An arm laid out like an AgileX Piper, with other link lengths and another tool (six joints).
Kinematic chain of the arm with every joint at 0, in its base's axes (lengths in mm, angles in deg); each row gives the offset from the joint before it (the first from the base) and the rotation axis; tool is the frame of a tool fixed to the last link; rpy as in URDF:
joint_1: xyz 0 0 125.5 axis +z
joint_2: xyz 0 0 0 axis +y
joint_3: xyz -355.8 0 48.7 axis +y
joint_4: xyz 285.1 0 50.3 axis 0.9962 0 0.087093
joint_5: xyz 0 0 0 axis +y
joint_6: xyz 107.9 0 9.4 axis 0.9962 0 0.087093
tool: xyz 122 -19 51.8 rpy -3.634 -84.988 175.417
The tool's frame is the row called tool.
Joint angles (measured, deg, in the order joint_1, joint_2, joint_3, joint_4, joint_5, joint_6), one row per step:
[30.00, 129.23, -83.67, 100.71, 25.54, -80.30]
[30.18, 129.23, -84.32, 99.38, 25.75, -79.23]
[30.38, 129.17, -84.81, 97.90, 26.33, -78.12]
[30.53, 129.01, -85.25, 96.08, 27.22, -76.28]
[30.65, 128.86, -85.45, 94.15, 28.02, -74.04]
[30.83, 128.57, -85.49, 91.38, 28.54, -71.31]
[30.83, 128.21, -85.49, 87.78, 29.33, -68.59]
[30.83, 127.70, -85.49, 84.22, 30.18, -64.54]
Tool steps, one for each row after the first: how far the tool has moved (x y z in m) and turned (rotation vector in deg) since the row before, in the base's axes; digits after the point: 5 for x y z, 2 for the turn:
[-0.00049, 0.00392, 0.00338, 0.04, -0.25, 0.64]
[-0.00242, 0.00480, 0.00316, 0.11, -0.11, 1.01]
[-0.00341, 0.00471, 0.00348, 0.36, 0.34, 1.03]
[-0.00409, 0.00323, 0.00086, 0.20, 0.83, 0.78]
[-0.00526, 0.00231, -0.00040, -0.42, 0.84, 0.86]
[-0.00572, 0.00086, -0.00081, -0.91, 0.58, 1.36]
[-0.00559, -0.00015, -0.00006, -0.46, 1.54, 0.59]

